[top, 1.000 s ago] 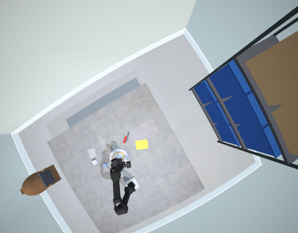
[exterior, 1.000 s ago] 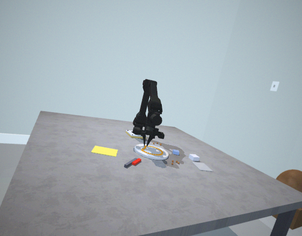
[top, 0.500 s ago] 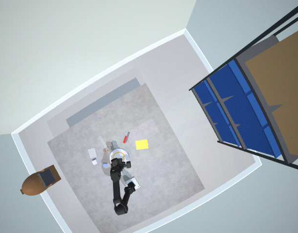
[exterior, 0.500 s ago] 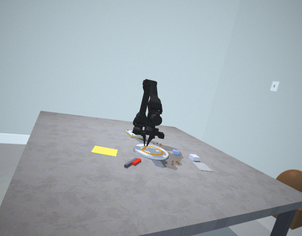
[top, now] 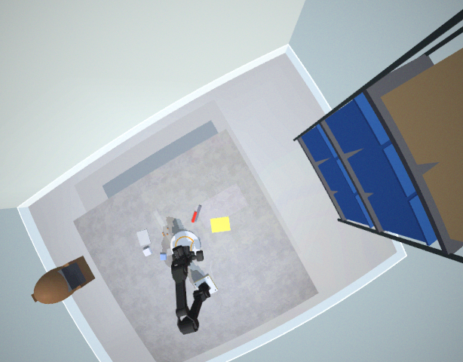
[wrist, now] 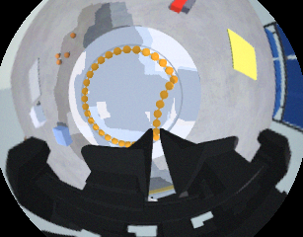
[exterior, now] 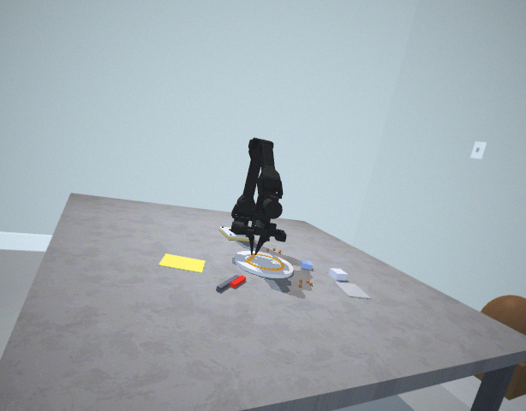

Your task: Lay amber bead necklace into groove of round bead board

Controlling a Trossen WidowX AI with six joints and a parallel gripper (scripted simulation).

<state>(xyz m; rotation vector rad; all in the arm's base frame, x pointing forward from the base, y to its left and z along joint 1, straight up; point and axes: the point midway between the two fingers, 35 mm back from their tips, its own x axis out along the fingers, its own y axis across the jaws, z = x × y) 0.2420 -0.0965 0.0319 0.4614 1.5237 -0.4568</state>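
Now: the round white bead board 50 mm ahead of my gripper tip, 10 mm to the left of it and 10 mm below it. From my gripper tip the other things lie so: yellow sheet: 10 mm ahead, 260 mm to the right, 10 mm below; then blue block: 90 mm ahead, 180 mm to the left, 10 mm below; then grey tool: 160 mm ahead, 180 mm to the right, 10 mm below.
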